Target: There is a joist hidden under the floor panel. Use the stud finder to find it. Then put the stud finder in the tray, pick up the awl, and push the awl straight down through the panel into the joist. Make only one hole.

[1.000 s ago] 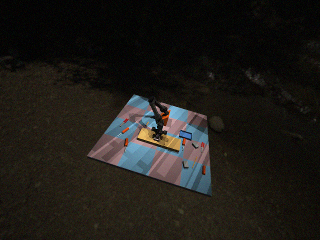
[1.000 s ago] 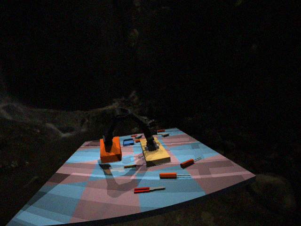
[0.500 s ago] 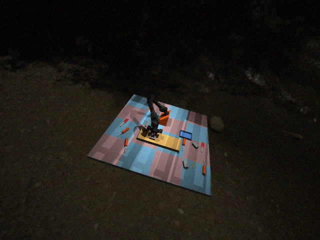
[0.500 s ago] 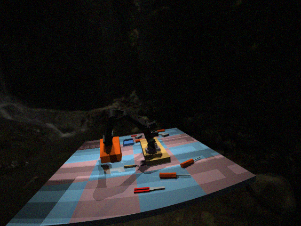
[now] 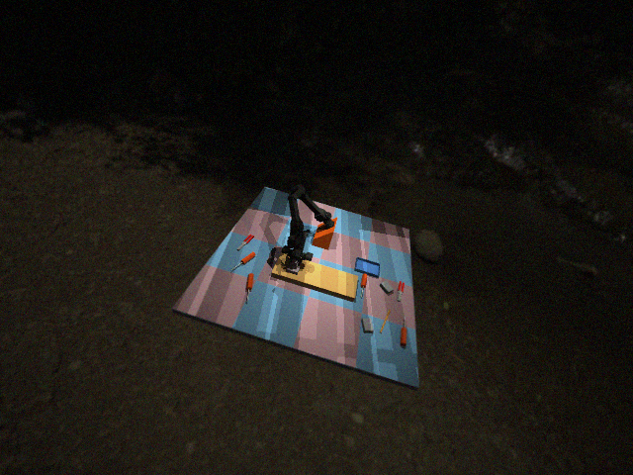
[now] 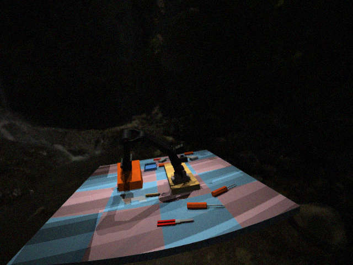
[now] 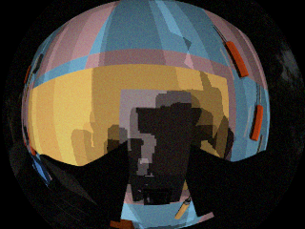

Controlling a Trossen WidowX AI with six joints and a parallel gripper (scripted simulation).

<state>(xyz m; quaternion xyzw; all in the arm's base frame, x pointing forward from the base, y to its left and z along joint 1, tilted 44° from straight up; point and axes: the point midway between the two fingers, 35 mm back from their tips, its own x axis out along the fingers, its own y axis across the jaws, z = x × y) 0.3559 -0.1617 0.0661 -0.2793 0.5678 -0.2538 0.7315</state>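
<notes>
Right now my gripper tip is 190 mm past the blue tray, 480 mm to the right of it and 50 mm above it. Also, from my gripper tip: awl (190 mm behind, 70 mm to the right, 60 mm below); then stud finder (20 mm behind, 20 mm above).
</notes>
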